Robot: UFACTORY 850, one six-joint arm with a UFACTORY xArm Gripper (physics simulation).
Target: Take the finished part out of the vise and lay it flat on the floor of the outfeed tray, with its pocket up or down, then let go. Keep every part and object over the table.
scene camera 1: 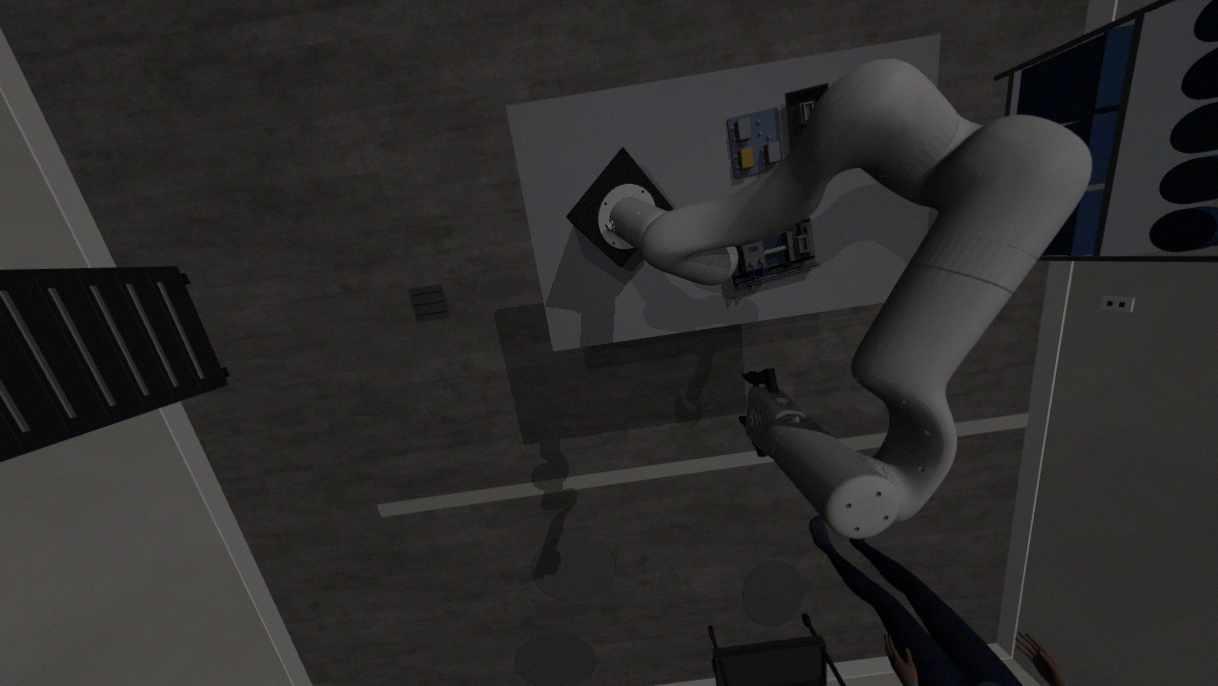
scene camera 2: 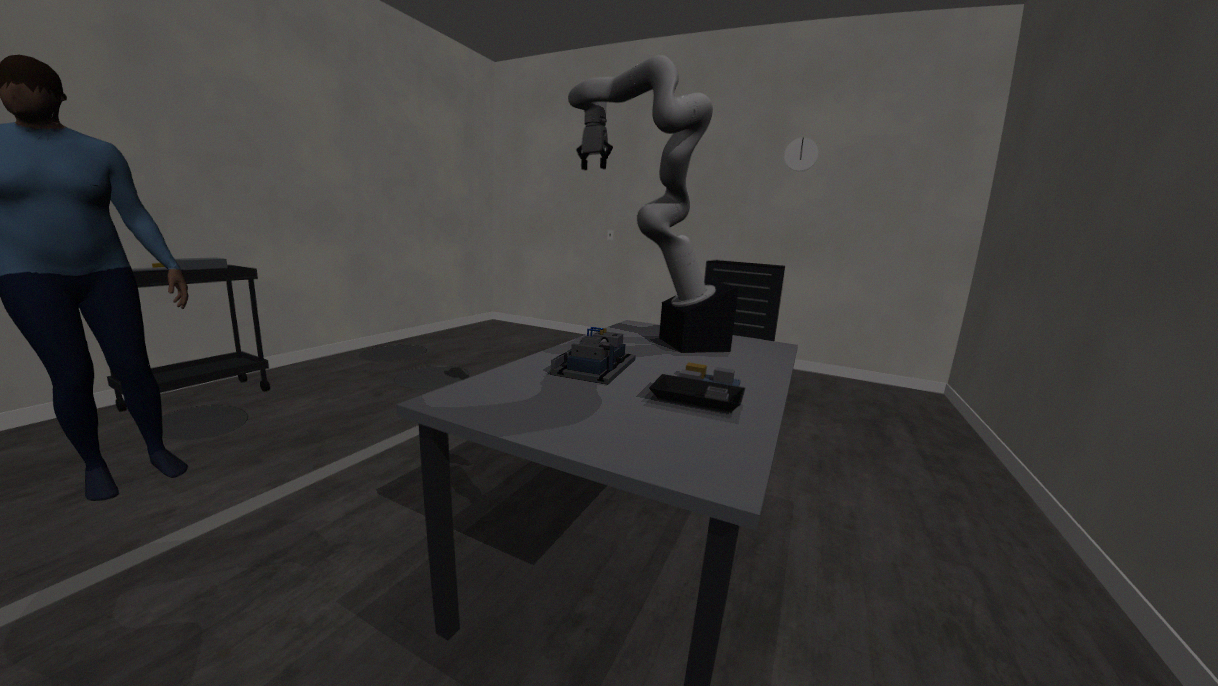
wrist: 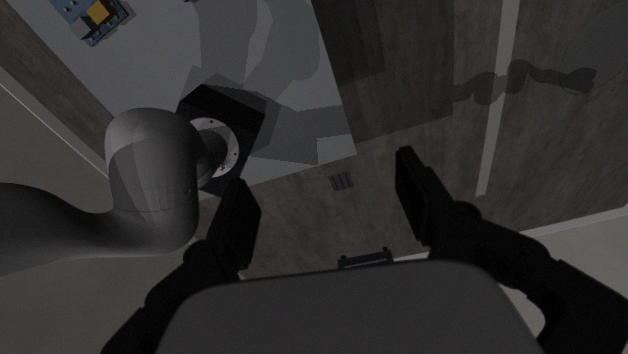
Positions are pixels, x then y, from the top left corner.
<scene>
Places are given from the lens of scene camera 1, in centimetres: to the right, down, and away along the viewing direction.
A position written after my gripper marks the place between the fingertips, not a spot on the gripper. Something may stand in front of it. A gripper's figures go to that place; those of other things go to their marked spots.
my gripper (scene camera 1: 747, 396): 28, 11, 71
blue plate (scene camera 1: 769, 125): 55, -74, 121
</scene>
